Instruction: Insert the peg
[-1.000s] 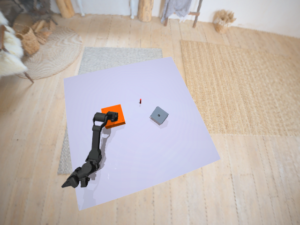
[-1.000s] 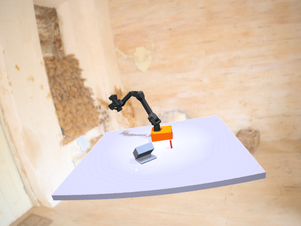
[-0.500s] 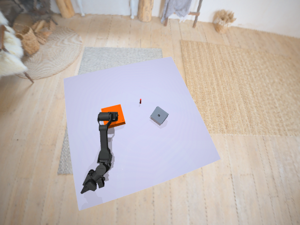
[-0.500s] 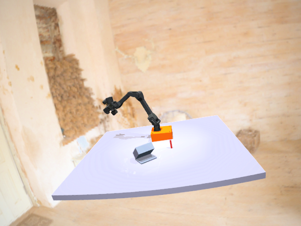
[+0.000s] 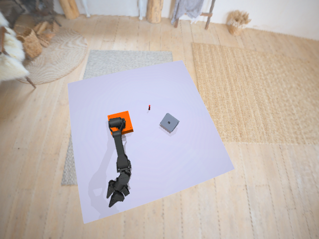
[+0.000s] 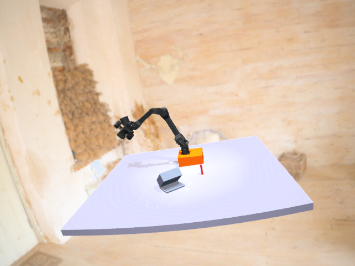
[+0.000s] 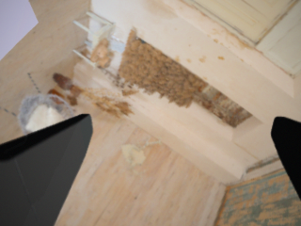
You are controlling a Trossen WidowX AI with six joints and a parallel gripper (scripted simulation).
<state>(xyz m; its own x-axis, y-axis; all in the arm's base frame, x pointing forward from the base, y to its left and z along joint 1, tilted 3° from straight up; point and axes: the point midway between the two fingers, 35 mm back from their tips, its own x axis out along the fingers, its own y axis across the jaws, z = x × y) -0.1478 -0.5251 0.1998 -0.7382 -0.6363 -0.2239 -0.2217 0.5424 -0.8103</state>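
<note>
The red peg is 46 cm ahead of my gripper tip, 65 cm to the left of it and 24 cm below it. The rest, counted from my gripper tip: flat foot plate: 60 cm ahead, 46 cm to the left, 30 cm below; sloped panel: 58 cm ahead, 45 cm to the left, 24 cm below.
</note>
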